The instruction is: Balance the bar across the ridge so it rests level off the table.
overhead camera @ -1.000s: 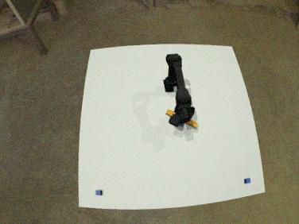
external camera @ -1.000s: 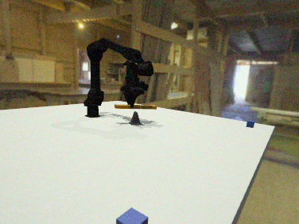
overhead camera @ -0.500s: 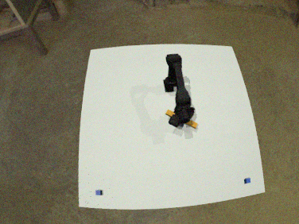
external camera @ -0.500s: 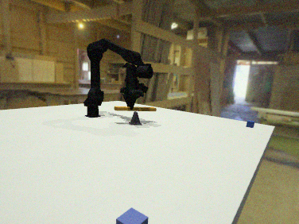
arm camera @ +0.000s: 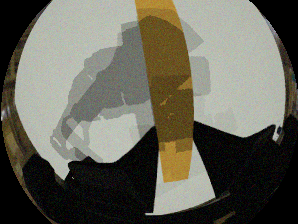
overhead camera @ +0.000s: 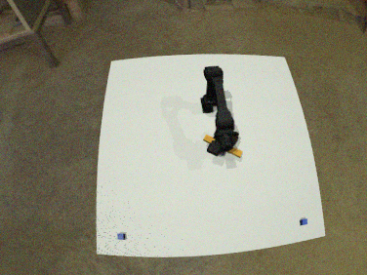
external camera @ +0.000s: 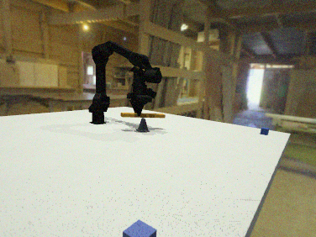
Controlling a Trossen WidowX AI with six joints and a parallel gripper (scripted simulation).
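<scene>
My gripper tip is 30 mm to the right of the orange bar and 10 mm short of it. Round my gripper tip: blue cube: 530 mm to the right, 480 mm ahead, 60 mm below.
</scene>
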